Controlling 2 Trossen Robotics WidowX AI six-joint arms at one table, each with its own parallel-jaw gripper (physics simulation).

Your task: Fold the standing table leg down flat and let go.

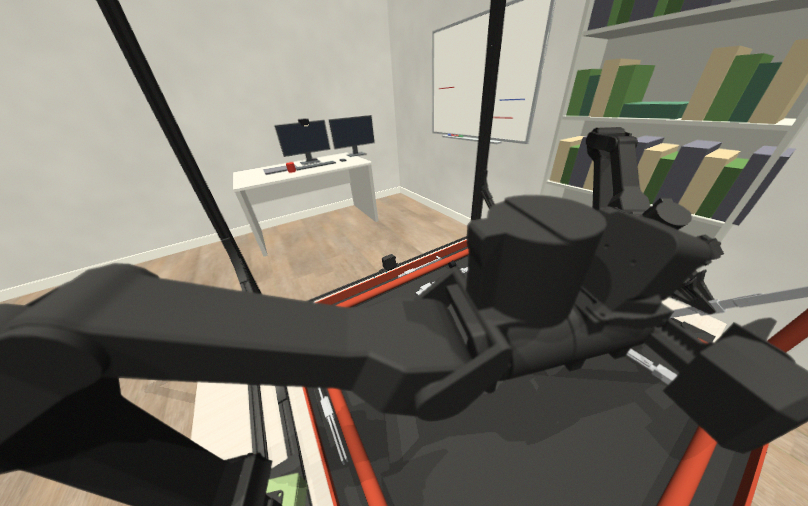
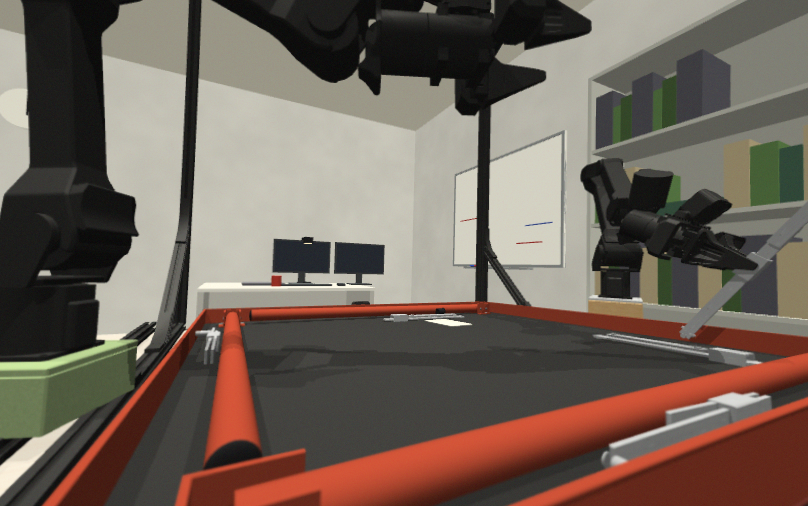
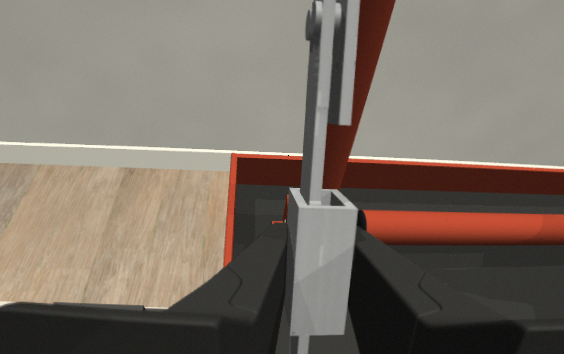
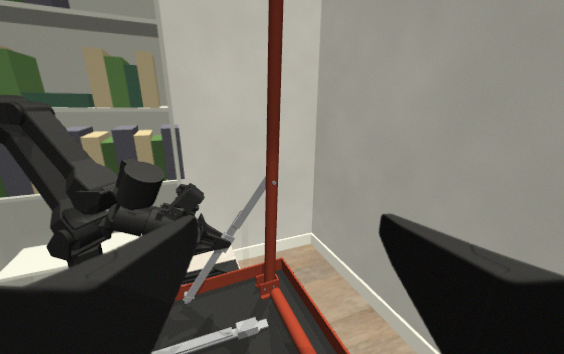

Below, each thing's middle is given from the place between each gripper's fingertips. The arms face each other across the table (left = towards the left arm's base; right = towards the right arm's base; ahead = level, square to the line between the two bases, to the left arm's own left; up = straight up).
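Labels:
Here is the grey rectangular sleeve (image 3: pixel 320 244), and my left gripper is 10 mm beyond it.
Counted from my right hand, the sleeve is 50 mm ahead, 360 mm to the left and 220 mm below.

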